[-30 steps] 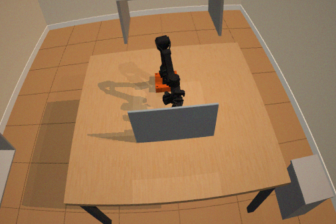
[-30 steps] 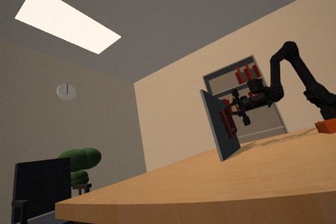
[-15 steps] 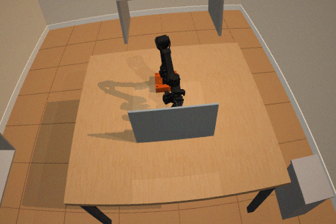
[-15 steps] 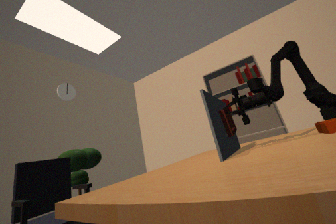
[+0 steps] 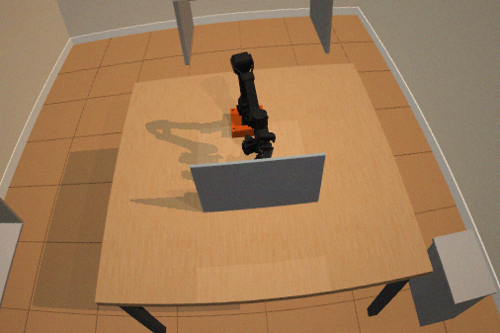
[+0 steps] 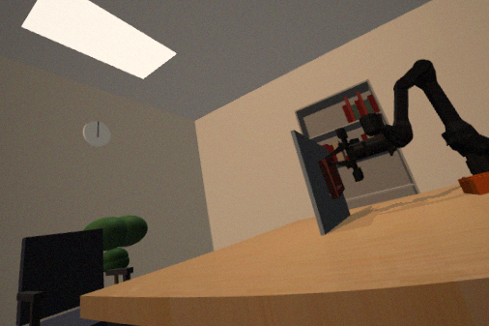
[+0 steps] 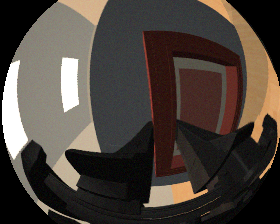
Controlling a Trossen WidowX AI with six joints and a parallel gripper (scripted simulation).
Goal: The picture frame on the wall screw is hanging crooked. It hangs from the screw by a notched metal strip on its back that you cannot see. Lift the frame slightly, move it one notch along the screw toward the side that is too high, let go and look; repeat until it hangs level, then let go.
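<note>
My gripper tip is 5 cm above the dark red picture frame and 1 cm to the left of it. The rest, counted from my gripper tip: grey wall panel (6 cm below, 3 cm to the right, 2 cm ahead).
</note>
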